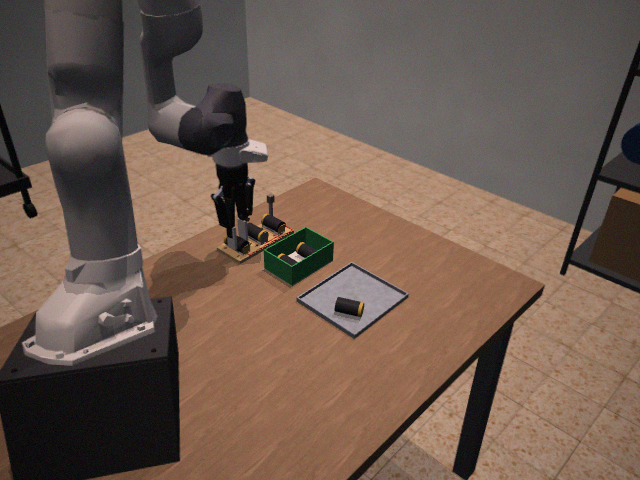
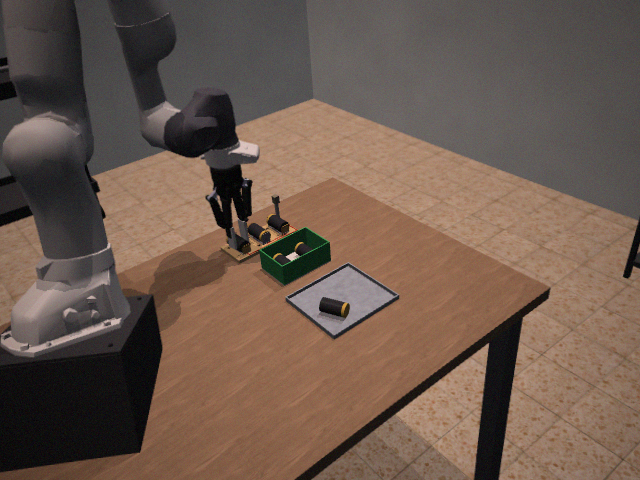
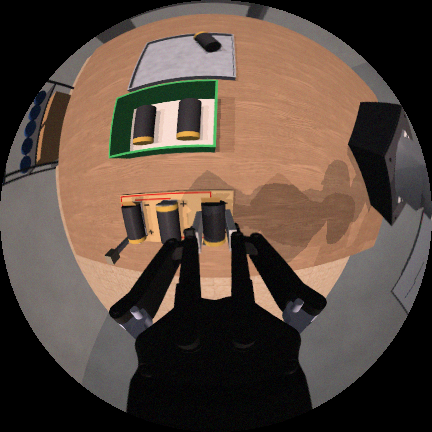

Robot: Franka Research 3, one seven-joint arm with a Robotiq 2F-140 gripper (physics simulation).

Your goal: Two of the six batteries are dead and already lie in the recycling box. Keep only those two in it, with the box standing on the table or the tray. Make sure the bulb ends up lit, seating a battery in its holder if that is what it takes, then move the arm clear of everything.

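Observation:
My gripper (image 1: pixel 238 241) (image 2: pixel 238 238) (image 3: pixel 213 218) is shut on a black battery (image 1: pixel 241 245) (image 2: pixel 241 244) (image 3: pixel 214 220) at the robot-side end of the wooden holder board (image 1: pixel 225 250) (image 2: pixel 232 254) (image 3: pixel 229 200); full seating cannot be told. A middle battery (image 1: pixel 256 233) (image 2: pixel 258 232) (image 3: pixel 169 222) and a far battery (image 1: pixel 273 223) (image 2: pixel 278 223) (image 3: pixel 133 222) lie on the board. The green box (image 1: pixel 310 262) (image 2: pixel 305 264) (image 3: pixel 216 115) stands on the table holding two batteries (image 3: pixel 189 118) (image 3: pixel 144 123). Another battery (image 1: pixel 348 306) (image 2: pixel 333 306) (image 3: pixel 207 41) lies on the tray. No lit bulb is discernible.
The grey tray (image 1: pixel 372 289) (image 2: pixel 356 289) (image 3: pixel 170 62) lies beyond the box from the board. A thin post with a small block (image 1: pixel 270 198) (image 2: pixel 275 198) (image 3: pixel 112 256) rises beside the far battery. A shelf unit stands on the floor beyond the table.

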